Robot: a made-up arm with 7 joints. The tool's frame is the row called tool.
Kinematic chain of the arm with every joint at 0, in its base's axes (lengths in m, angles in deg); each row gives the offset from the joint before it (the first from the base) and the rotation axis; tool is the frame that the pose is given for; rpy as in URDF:
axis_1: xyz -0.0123 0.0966 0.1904 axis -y
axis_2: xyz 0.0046 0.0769 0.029 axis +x
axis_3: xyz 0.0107 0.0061 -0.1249 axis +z
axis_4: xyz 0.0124 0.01 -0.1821 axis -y
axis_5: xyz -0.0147 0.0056 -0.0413 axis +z
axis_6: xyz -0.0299 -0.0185 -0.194 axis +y
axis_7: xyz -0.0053 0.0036 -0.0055 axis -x
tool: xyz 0.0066 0.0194 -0.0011 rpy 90 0 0
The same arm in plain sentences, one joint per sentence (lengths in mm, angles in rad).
The arm has seven revolute joints in a row. What follows holds with every joint at zero, and every direction is one of the base frame's. The first joint sits 12.3 mm along -x and 96.6 mm along +y and 190.4 mm along +z from the base frame's origin and rotates about -y. The second joint sits 4.6 mm along +x and 76.9 mm along +y and 29 mm along +z from the first joint and rotates about +x. The third joint sits 10.7 mm along +x and 6.1 mm along +y and 124.9 mm along -z from the second joint and rotates about +z. The fourth joint sits 12.4 mm along +x and 10 mm along +y and 182.1 mm along -z from the third joint and rotates about -y. The fifth joint sits 14.7 mm along -x and 5.6 mm along +y and 41.3 mm along -z from the fourth joint and rotates about +z. The sixth joint sits 29.9 mm along -x and 18.5 mm along -y and 194 mm along -z from the fifth joint and rotates about +y. The seventh joint sits 5.3 mm along -x and 3.6 mm along +y and 5.5 mm along -z from the sixth joint and rotates about -x. The tool frame, which is the frame that the pose is given for, sits 6.6 mm along +x and 19.4 mm along +y and 1.1 mm along -z from the seventh joint; its axes are the base frame's turned by roll 1.5708, pitch 0 and yaw 0 rad (as in URDF: about the fixed x, then y, then z).
